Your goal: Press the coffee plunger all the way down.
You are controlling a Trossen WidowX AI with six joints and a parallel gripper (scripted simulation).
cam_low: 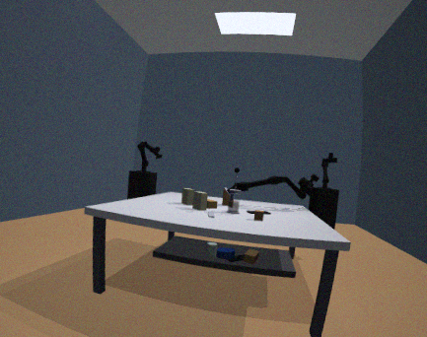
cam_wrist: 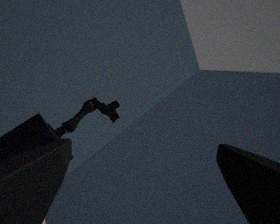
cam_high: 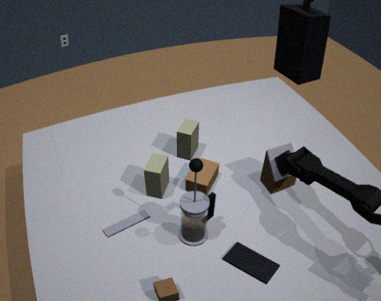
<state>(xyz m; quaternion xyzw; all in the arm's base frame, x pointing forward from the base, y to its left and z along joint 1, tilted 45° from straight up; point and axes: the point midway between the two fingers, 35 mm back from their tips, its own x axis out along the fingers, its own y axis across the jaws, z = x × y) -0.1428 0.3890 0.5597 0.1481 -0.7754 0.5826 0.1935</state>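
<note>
Right now the glass coffee press is 66 cm to the right of my gripper tip, 49 cm ahead of it and 12 cm below it. The rest, counted from my gripper tip: grey flat strip 78 cm to the right, 66 cm ahead, 25 cm below; small brown cube 67 cm ahead, 51 cm to the right, 23 cm below.
</note>
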